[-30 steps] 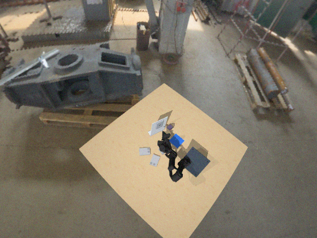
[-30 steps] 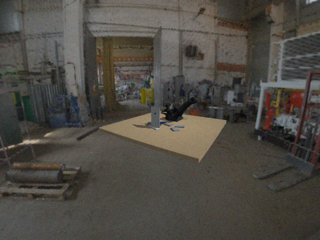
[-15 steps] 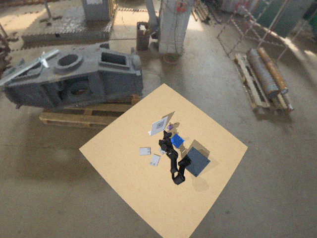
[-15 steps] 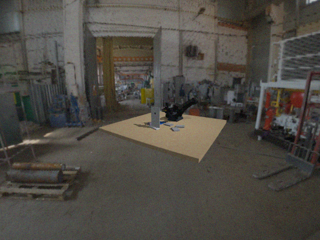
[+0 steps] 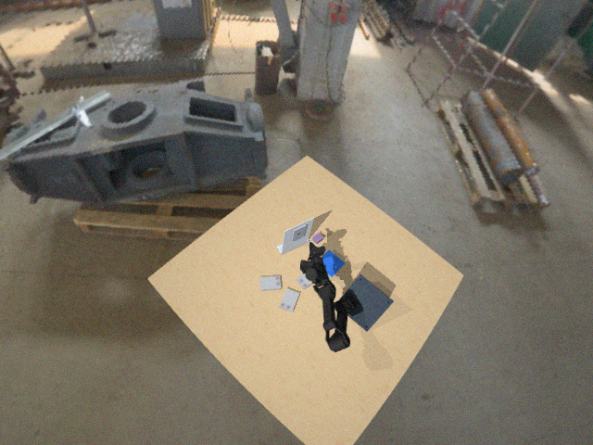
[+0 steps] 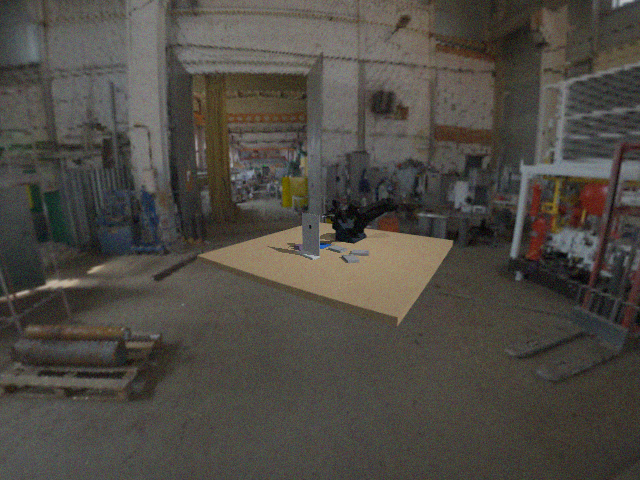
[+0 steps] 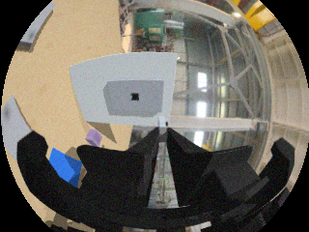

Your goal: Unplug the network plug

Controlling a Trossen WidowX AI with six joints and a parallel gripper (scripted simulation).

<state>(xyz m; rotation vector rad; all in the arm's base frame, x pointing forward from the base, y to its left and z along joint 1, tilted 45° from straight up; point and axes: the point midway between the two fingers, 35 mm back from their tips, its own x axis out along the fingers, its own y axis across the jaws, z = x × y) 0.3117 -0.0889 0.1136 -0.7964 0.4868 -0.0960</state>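
Now: gripper tip 230 mm above the blue marked square, 110 mm to the left of it and 100 mm past it. Round my gripper tip: purple cube (210 mm below, 160 mm to the right, 60 mm ahead); then upright panel (120 mm below, 110 mm ahead, 20 mm to the right); then network plug (10 mm ahead).
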